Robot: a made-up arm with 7 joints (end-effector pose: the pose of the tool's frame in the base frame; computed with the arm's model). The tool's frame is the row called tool. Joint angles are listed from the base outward.
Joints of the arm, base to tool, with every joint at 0 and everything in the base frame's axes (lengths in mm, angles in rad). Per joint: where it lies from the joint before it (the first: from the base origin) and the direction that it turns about. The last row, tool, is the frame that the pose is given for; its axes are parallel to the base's.
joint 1: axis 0 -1 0 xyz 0.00 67.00 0.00
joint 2: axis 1 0 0 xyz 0.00 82.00 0.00
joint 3: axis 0 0 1 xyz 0.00 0.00 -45.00
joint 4: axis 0 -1 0 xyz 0.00 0.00 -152.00
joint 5: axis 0 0 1 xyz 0.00 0.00 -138.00
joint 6: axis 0 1 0 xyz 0.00 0.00 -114.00
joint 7: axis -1 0 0 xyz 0.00 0.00 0.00
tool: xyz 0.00 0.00 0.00
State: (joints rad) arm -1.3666 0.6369 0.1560 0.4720 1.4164 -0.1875 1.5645
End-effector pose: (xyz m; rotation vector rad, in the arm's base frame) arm -0.2985 0.4139 -0.1774 -0.4634 -0.4457 0.6203
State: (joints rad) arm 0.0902 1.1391 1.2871 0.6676 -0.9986 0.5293 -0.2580
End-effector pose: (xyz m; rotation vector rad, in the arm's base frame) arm 0.0461 0.5703 -0.0251 1.8529 -0.0277 0.6447
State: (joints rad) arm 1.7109 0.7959 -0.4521 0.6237 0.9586 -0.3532 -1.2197
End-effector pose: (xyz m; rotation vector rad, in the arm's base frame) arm 0.3052 0.3909 0.1767 0.4768 -1.9080 2.0713
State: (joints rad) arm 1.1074 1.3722 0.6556 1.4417 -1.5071 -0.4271 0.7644
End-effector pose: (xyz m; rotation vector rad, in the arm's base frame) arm -0.0046 0.4040 0.2237 2.1735 -0.2202 -0.4002
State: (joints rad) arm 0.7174 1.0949 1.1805 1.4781 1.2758 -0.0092 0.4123
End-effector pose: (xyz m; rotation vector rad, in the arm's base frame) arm 0.0027 0.4512 0.1421 -0.1027 2.9047 -0.1843
